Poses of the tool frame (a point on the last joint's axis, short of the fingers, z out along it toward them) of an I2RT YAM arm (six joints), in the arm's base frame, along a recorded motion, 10 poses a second.
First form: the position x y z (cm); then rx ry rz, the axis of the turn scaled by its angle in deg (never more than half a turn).
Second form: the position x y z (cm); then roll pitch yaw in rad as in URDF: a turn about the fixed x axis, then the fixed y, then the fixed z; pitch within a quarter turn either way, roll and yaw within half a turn. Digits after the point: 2 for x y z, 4 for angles.
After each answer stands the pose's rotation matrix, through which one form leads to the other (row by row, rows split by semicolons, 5 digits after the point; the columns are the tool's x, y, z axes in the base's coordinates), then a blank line. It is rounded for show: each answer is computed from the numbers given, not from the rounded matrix.
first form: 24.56 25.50 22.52 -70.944 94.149 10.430
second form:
24.56 25.50 22.52 -2.4003 0.8916 -1.4829
0.05517 -0.78089 0.62223; -0.62576 0.45857 0.63098; -0.77806 -0.42418 -0.46335

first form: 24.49 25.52 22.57 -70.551 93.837 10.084
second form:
24.49 25.52 22.57 -2.3863 0.8937 -1.4765
0.05897 -0.77511 0.62907; -0.62375 0.46339 0.62945; -0.77940 -0.42950 -0.45615

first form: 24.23 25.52 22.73 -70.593 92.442 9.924
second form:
24.23 25.52 22.73 -2.3527 0.8975 -1.4416
0.08032 -0.77023 0.63269; -0.61839 0.45932 0.63767; -0.78176 -0.44246 -0.43941

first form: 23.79 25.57 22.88 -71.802 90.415 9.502
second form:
23.79 25.57 22.88 -2.3119 0.8873 -1.3866
0.11565 -0.76844 0.62938; -0.62081 0.43871 0.64971; -0.77538 -0.46587 -0.42632

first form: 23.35 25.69 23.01 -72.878 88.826 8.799
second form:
23.35 25.69 23.01 -2.2789 0.8728 -1.3445
0.14419 -0.76441 0.62841; -0.62626 0.42119 0.65604; -0.76616 -0.48814 -0.41799

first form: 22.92 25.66 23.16 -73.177 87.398 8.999
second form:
22.92 25.66 23.16 -2.2516 0.8750 -1.3085
0.16620 -0.76251 0.62527; -0.61910 0.41286 0.66803; -0.76753 -0.49813 -0.40345

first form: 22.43 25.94 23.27 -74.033 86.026 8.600
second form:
22.43 25.94 23.27 -2.2263 0.8639 -1.2738
0.19004 -0.75926 0.62242; -0.62102 0.39806 0.67519; -0.76040 -0.51485 -0.39587

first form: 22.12 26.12 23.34 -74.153 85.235 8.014
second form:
22.12 26.12 23.34 -2.2051 0.8572 -1.2554
0.20302 -0.75229 0.62677; -0.62228 0.39509 0.67578; -0.75601 -0.52722 -0.38793

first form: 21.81 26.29 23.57 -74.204 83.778 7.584
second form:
21.81 26.29 23.57 -2.1703 0.8530 -1.2211
0.22537 -0.74314 0.63004; -0.61792 0.39095 0.68216; -0.75325 -0.54305 -0.37109

